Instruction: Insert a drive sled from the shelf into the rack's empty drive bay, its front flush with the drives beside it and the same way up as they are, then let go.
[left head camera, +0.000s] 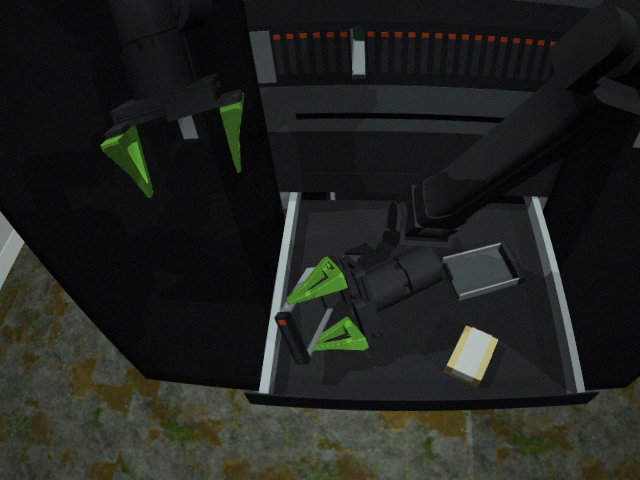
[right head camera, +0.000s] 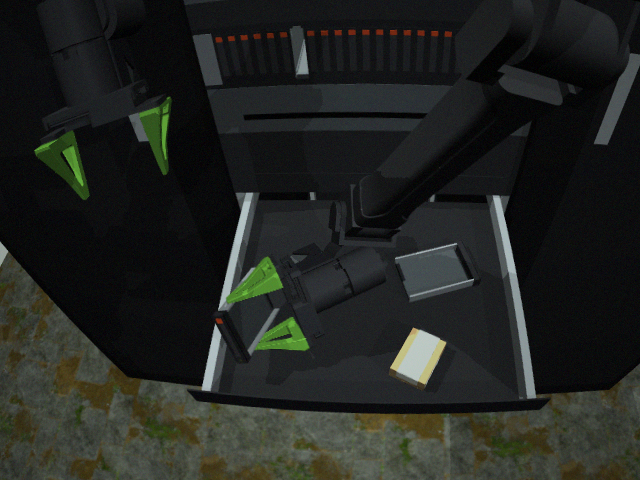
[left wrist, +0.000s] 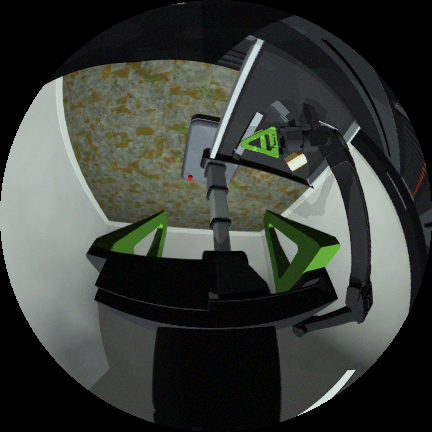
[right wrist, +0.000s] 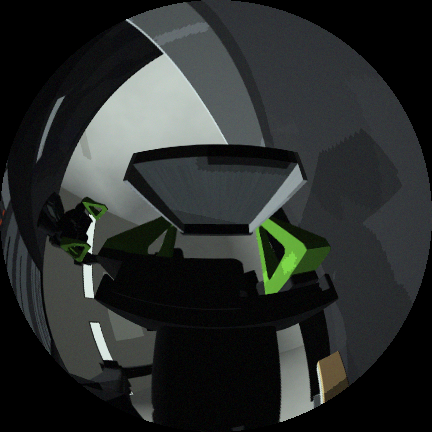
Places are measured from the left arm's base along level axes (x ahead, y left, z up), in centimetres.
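Pixels of known places: left gripper, fingertip midpoint: (left head camera: 194, 183) (right head camera: 125, 186) (left wrist: 215, 215) (right wrist: 97, 223); right gripper, fingertip midpoint: (left head camera: 297, 325) (right head camera: 238, 324) (left wrist: 239, 143) (right wrist: 215, 215).
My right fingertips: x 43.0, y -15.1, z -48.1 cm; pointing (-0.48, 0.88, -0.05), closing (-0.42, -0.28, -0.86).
Observation:
Ahead of a thing's pixels: the offset from my right fingertips to its top centre. "spot": to the spot under its first point.
A drive sled {dx +2.2, dy -0.9, dz +5.0 cm} (left head camera: 293, 338) (right head camera: 232, 336) (left wrist: 256, 121) (right wrist: 215, 185) is between the fingers of my right gripper (left head camera: 302, 325) (right head camera: 242, 324) (right wrist: 215, 215), which is shut on its side walls. In the head views its dark front with an orange tab points to the lower left, over the shelf's left side. A second sled {dx +13.9, dy -27.6, dz -5.6 cm} (left head camera: 480, 271) (right head camera: 434, 271) lies at the right on the shelf {spot: dx -8.8, dy -16.7, dz -3.8 cm} (left head camera: 423, 401) (right head camera: 369, 406). The empty bay (left head camera: 358, 56) (right head camera: 301, 57) shows as a pale gap in the row of orange-tabbed drives. My left gripper (left head camera: 195, 183) (right head camera: 125, 186) (left wrist: 215, 215) is open and empty.
A small white and tan box {dx -1.3, dy -24.0, dz -4.6 cm} (left head camera: 471, 353) (right head camera: 417, 358) (left wrist: 296, 161) (right wrist: 332, 372) lies at the lower right on the shelf. Pale rails edge the shelf's sides. Black panels stand left and right of it. My right arm crosses in front of the rack's right part.

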